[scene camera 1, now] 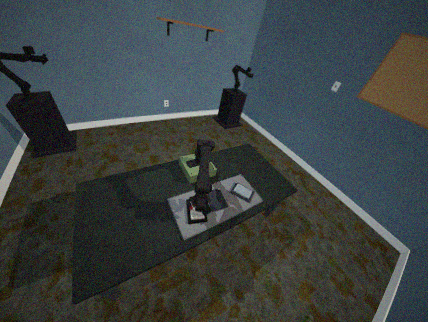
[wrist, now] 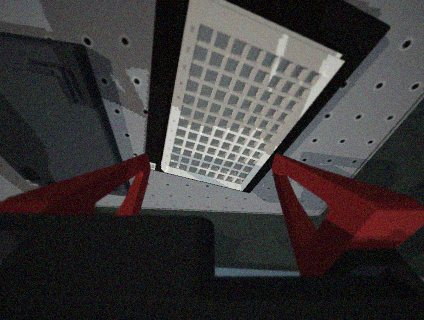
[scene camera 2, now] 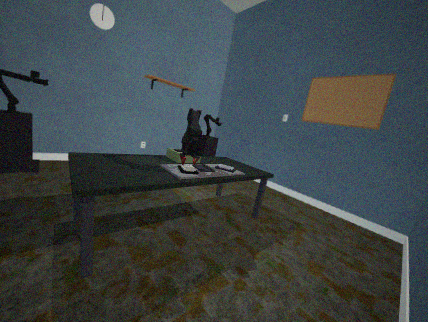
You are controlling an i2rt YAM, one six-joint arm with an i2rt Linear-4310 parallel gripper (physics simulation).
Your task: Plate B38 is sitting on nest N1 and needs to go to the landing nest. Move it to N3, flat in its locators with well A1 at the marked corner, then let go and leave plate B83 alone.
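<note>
A white well plate with a grid of square wells [scene camera 1: 197, 215] [scene camera 2: 188, 169] [wrist: 245, 100] lies in a black nest at the left end of the grey board; by the task it is B38 on N1, but its label is not readable. My gripper [scene camera 1: 199, 206] [scene camera 2: 189, 161] [wrist: 211, 160] is open, its red fingers apart above this plate with nothing between them. A dark nest [scene camera 1: 218, 201] [wrist: 50, 100] without a plate is beside it, in the middle of the board. Another pale plate [scene camera 1: 243, 191] [scene camera 2: 225, 168] sits at the board's right end. The nest labels and A1 marks are not legible.
The grey perforated board [scene camera 1: 225, 216] [wrist: 350, 100] lies on a dark table [scene camera 1: 120, 245] [scene camera 2: 115, 175]. A green box [scene camera 1: 193, 173] [scene camera 2: 174, 154] stands behind the board, close to the arm. Two other arms stand on dark pedestals [scene camera 1: 42, 120] [scene camera 1: 232, 107] away from the table.
</note>
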